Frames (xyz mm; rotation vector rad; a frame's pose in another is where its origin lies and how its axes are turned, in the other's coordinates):
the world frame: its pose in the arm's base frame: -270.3 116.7 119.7 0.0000 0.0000 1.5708
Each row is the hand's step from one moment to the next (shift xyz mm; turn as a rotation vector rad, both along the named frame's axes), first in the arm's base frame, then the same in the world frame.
Working: the arm's base frame: its pose in the world frame: -116.7 -270.3 -119.7 0.0000 0.0000 -1.5708

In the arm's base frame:
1: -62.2 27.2 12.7 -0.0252 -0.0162 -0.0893
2: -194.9 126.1 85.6 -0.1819 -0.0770 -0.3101
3: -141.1 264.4 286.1 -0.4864 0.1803 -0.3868
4: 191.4 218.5 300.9 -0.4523 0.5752 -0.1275
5: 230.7 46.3 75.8 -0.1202 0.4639 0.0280
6: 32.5 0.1 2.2 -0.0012 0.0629 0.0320
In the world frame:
1: 27.2 62.2 12.7 -0.0162 0.0252 -0.0893
2: 126.1 194.9 85.6 -0.0770 0.1819 -0.3101
3: 264.4 141.1 286.1 0.1803 0.4864 -0.3868
4: 218.5 -191.4 300.9 0.5752 0.4523 -0.1275
5: 46.3 -230.7 75.8 0.4639 0.1202 0.0280
6: 0.1 -32.5 2.2 0.0629 0.0012 0.0320

